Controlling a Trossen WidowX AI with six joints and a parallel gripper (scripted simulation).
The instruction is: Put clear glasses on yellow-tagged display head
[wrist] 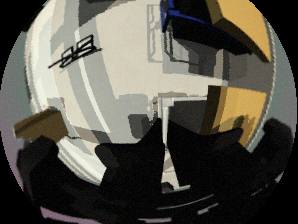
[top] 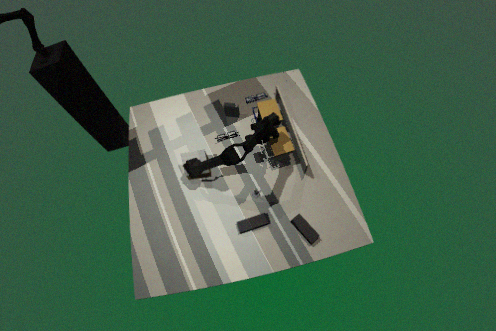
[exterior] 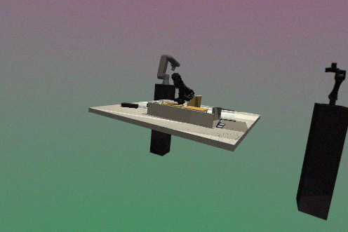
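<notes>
My gripper tip is now 7 cm short of the display head and 4 cm to the left of it. The rest, counted from my gripper tip: low grey wall: 20 cm ahead, 7 cm to the left, 1 cm below; grey box: 12 cm behind, 30 cm to the left.
</notes>
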